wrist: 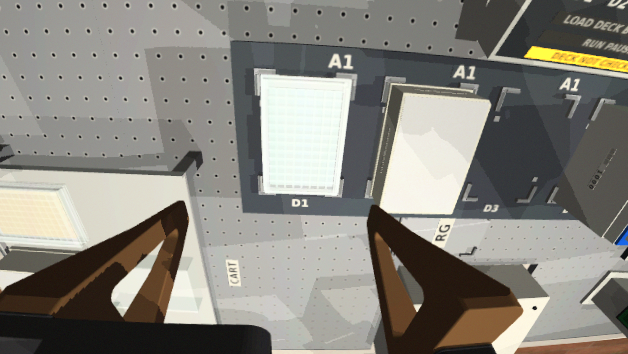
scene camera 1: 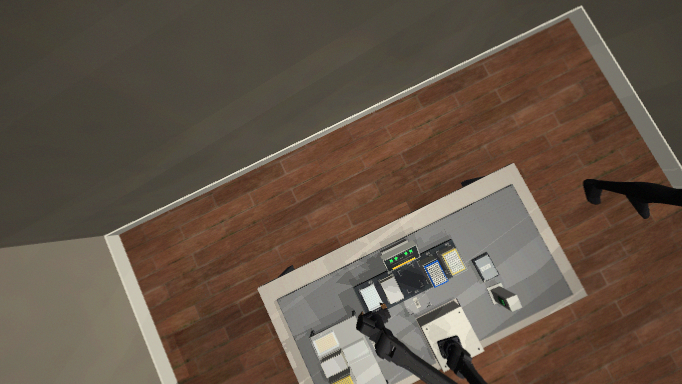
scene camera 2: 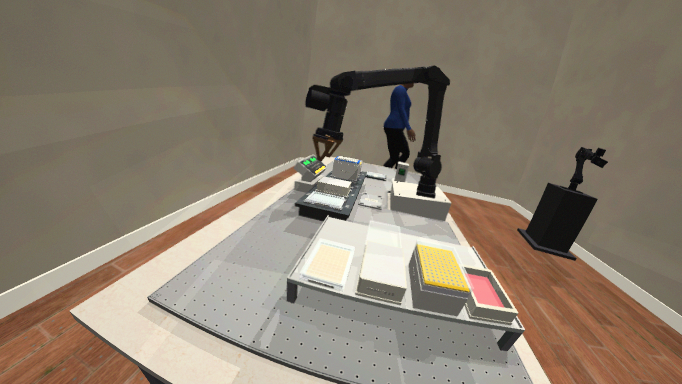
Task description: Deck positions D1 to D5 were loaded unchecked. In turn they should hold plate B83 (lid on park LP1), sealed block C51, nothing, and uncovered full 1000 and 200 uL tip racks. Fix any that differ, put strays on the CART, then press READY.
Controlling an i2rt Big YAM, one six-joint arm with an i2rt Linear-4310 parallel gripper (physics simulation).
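Places are measured from the arm's base along level axes (x ahead, y left, z up), in metres.
Where they show: gripper, fingertip midpoint: (wrist: 279,212) (scene camera 1: 371,307) (scene camera 2: 324,159); arm's base, origin of the base link: (scene camera 1: 449,346) (scene camera 2: 425,193).
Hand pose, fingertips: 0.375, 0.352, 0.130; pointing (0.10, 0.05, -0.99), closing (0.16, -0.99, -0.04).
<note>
Things, the pixels of their top centre, and the offset from my fingertips, as dx, dy, dz. "*": a spot on its surface instead.
- D1 plate, middle of its top: (wrist: 303,143) (scene camera 2: 326,197) (scene camera 1: 371,298) -0.019, -0.016, -0.143
- D3, surface spot: (wrist: 505,160) (scene camera 1: 409,281) * +0.007, -0.253, -0.158
- blue-edged rack, middle of its top: (scene camera 2: 347,158) (scene camera 1: 436,274) +0.043, -0.382, -0.060
- yellow-edged rack, middle of its top: (scene camera 1: 454,262) +0.063, -0.505, -0.087
- console, surface spot: (scene camera 2: 311,167) * +0.142, -0.181, -0.093
- peach-welled plate, middle of its top: (wrist: 21,218) (scene camera 2: 330,258) (scene camera 1: 325,343) -0.179, +0.302, -0.132
- clear lid-like piece, middle of its top: (wrist: 145,290) (scene camera 2: 384,234) (scene camera 1: 356,352) -0.264, +0.151, -0.124
- yellow-topped rack, middle of its top: (scene camera 2: 442,261) -0.393, +0.266, -0.078
- pink-filled trough, middle of its top: (scene camera 2: 485,285) -0.499, +0.249, -0.117
- CART label, surface spot: (wrist: 233,272) * -0.298, +0.046, -0.207
My gripper (scene camera 1: 384,306) (scene camera 2: 326,155) (wrist: 279,212) is open and empty, raised in front of the deck. The D1 plate (scene camera 1: 371,297) (scene camera 2: 325,200) (wrist: 304,135) sits inside its corner brackets, with a pale translucent top over its well grid. A white block (scene camera 1: 392,290) (scene camera 2: 335,186) (wrist: 434,150) sits on D2; its label is unreadable. D3 (scene camera 1: 411,278) (wrist: 505,160) holds nothing. A blue-edged rack (scene camera 1: 436,273) (scene camera 2: 347,169) (wrist: 595,175), marked 1000, stands on D4. A yellow-edged rack (scene camera 1: 454,262) stands on D5. Both rack tops show a pale dotted grid in scene camera 1.
The console (scene camera 1: 400,257) (scene camera 2: 311,167) has green lights and a yellow bar. A raised white shelf (scene camera 2: 340,227) holds a peach-welled plate (scene camera 2: 328,262), a white block (scene camera 2: 382,277), a clear lid-like piece (scene camera 2: 385,234), a yellow-topped rack (scene camera 2: 442,267) and a pink-filled trough (scene camera 2: 486,291). A CART label (wrist: 233,272) lies beside it.
</note>
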